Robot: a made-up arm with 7 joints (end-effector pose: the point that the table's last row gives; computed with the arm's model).
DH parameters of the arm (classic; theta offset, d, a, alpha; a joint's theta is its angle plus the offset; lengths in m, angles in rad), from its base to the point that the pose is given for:
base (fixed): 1.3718 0 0.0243 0
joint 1: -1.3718 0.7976 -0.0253 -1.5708
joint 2: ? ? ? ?
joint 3: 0 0.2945 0.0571 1.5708
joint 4: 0 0.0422 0.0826 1.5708
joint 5: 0 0.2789 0.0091 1.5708
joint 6: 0 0.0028 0.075 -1.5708
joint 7: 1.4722 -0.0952 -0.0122 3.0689
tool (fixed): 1.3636 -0.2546 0 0
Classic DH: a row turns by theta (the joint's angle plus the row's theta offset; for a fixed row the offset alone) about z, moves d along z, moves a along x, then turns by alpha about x.
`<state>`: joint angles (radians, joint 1 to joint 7).
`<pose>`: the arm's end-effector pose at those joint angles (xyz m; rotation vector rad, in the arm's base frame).
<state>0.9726 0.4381 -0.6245 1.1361 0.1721 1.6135 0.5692</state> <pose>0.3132 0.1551 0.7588 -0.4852 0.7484 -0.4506</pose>
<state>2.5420 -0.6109 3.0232 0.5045 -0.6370 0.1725 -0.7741</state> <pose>0.1960 -0.2019 0.5666 0.0776 0.3424 0.6052</pose>
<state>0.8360 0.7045 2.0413 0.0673 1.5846 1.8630 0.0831</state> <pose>-0.1742 -0.0040 0.9150 -1.5887 2.2085 0.7657</pose>
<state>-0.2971 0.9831 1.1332 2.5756 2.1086 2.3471 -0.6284</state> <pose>0.4223 -0.0230 1.1335 -2.4528 0.3378 -1.5262</pose>
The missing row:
joint 2: 0 0.0105 0.0197 1.5708
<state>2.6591 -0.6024 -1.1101 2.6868 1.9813 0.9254 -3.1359</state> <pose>0.3814 -0.0268 1.4706 -0.8356 2.7260 0.2011</pose>
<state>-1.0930 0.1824 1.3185 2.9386 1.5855 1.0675 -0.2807</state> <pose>0.1043 -0.0094 1.4978 1.7921 -1.4339 0.8367</pose>
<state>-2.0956 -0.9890 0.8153 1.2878 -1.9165 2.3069 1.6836</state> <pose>0.1410 0.0587 1.3105 1.8794 0.4891 0.7346</pose>
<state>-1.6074 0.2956 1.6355 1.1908 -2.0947 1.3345 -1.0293</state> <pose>0.4758 -0.1920 1.0453 -1.7523 0.8197 1.2263</pose>
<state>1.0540 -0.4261 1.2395 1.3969 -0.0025 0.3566 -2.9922</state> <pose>-0.3987 0.3178 1.2040 0.7308 1.1003 -0.7199</pose>
